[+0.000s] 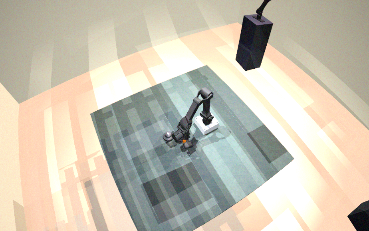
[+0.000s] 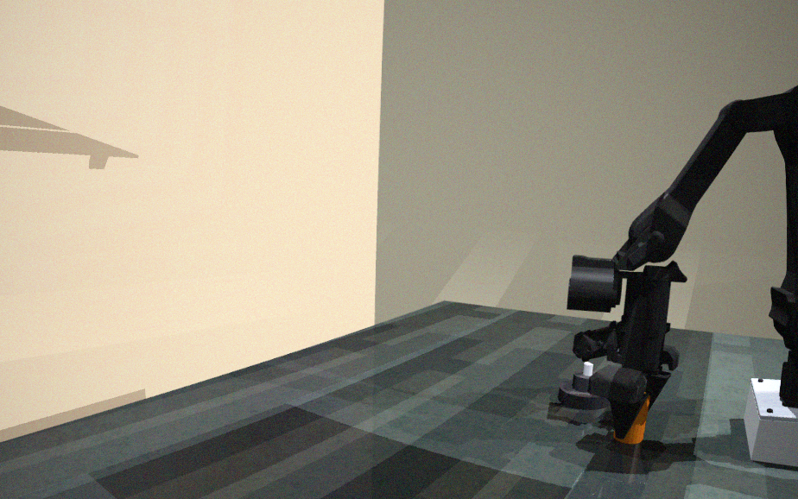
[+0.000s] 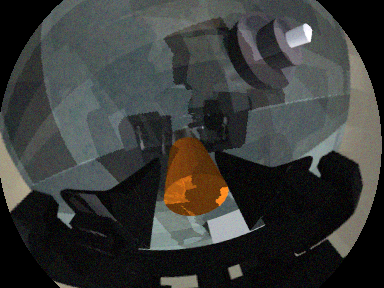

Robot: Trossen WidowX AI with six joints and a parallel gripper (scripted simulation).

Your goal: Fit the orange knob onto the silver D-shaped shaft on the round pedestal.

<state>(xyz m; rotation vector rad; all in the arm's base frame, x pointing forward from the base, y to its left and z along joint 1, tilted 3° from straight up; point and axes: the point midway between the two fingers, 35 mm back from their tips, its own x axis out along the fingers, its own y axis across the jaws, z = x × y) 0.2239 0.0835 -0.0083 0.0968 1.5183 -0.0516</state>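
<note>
Right now the dark round pedestal is 10 cm to the right of my gripper tip, 10 cm ahead of it and 2 cm above it. Also, from my gripper tip: orange knob 3 cm above.
</note>
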